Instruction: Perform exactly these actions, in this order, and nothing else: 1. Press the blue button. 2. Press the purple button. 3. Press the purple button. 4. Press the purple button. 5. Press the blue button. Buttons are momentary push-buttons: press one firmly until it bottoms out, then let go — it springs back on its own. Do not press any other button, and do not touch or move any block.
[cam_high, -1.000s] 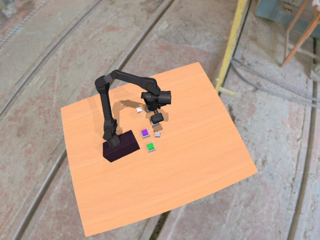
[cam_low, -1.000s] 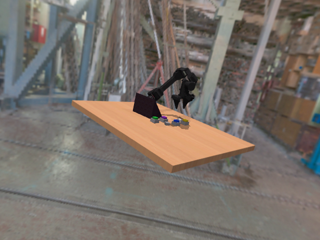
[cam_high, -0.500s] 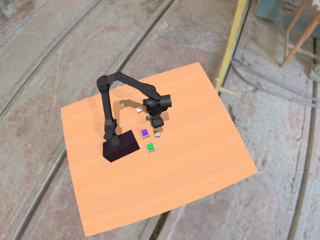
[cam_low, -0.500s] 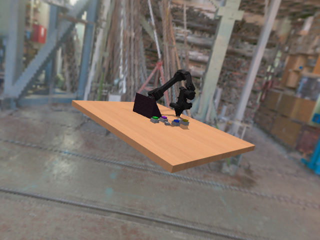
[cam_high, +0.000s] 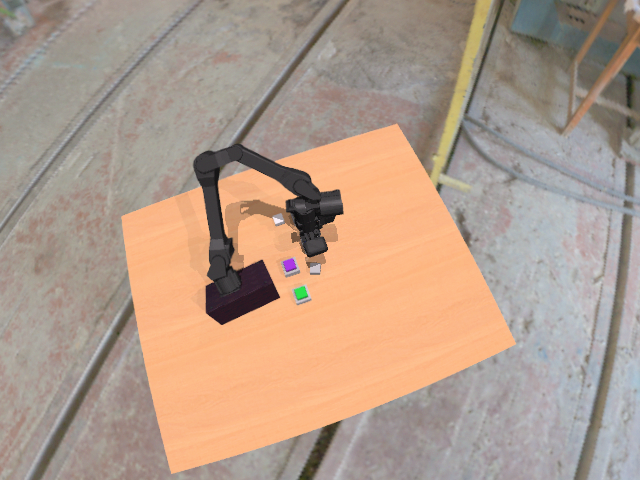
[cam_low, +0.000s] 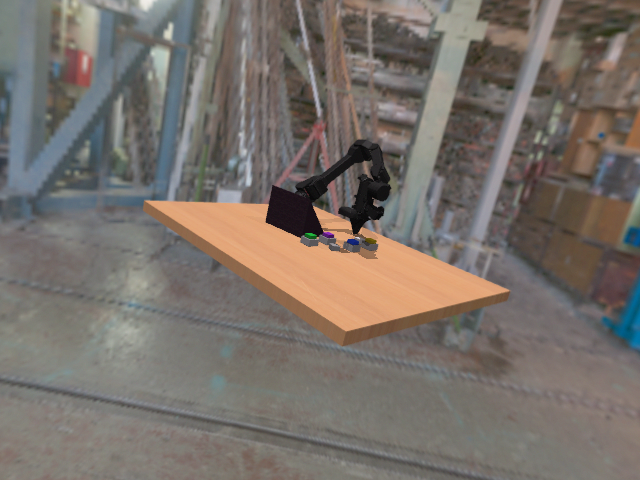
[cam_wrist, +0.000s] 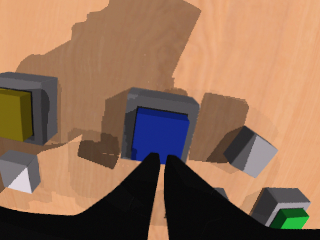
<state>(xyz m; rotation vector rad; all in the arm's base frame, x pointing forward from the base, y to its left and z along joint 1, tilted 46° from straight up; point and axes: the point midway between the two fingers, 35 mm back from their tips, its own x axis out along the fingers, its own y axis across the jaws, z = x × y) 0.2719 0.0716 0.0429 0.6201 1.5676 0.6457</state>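
My gripper tip is 30 mm above the blue button. From my gripper tip the other things lie so: grey block: 20 mm behind, 80 mm to the right, 50 mm below; yellow button: 110 mm to the left, 30 mm below; purple button: 90 mm behind, 50 mm to the right, 30 mm below.
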